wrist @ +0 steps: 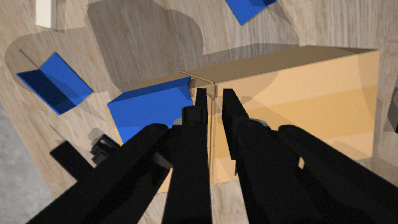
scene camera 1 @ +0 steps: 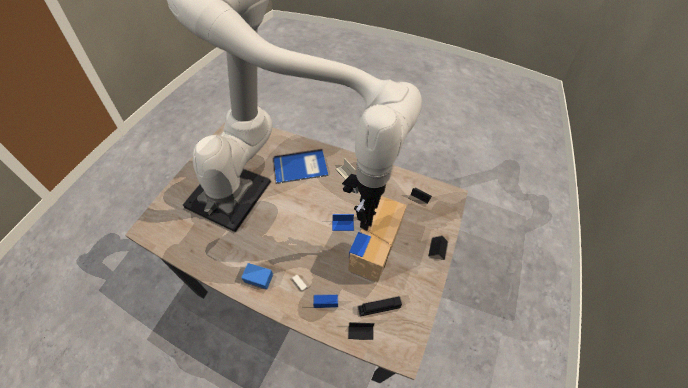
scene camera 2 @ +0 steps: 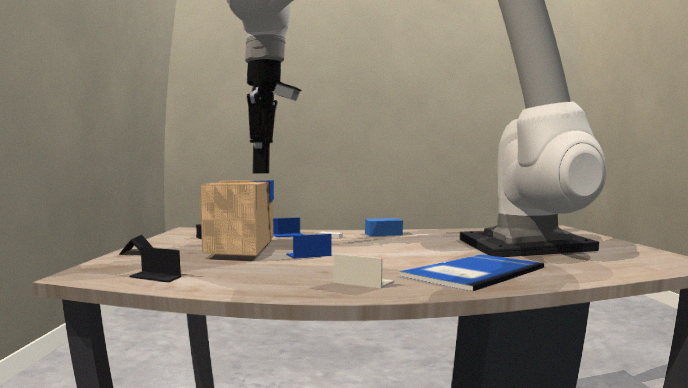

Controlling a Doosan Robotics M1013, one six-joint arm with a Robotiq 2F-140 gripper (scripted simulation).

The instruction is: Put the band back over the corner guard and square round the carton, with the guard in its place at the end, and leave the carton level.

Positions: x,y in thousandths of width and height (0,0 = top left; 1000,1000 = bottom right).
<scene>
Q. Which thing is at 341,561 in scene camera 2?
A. A tan carton.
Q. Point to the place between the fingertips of the gripper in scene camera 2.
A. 380,447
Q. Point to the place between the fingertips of the gripper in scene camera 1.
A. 531,584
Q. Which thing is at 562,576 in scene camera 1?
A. A tan carton.
</scene>
